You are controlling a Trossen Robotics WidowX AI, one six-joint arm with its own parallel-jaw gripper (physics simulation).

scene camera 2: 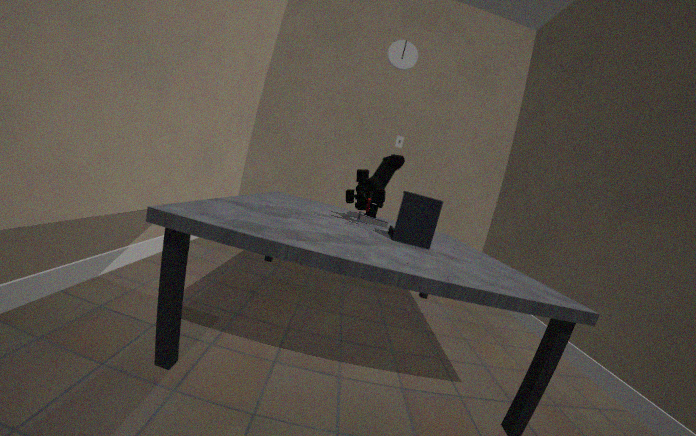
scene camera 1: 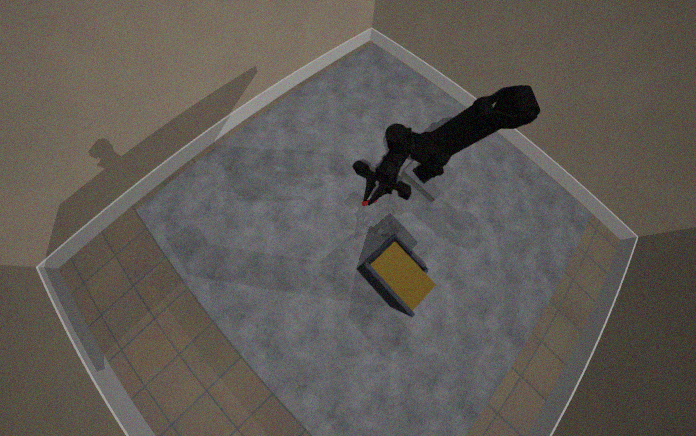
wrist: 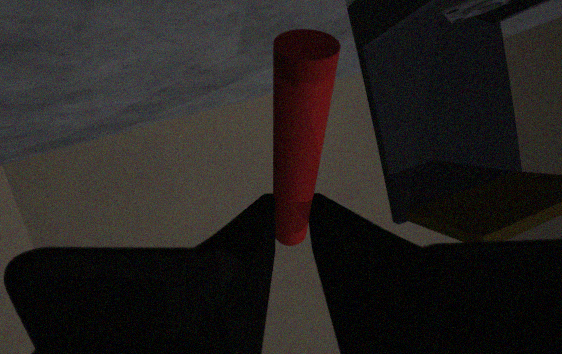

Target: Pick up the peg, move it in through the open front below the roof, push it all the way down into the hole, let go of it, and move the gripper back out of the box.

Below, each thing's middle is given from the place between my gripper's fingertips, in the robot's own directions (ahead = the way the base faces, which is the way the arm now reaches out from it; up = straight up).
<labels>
Right now the dark box (scene camera 1: pixel 399 277) is 20 cm to the left of my hand, 3 cm ahead of it and 2 cm below it.
</labels>
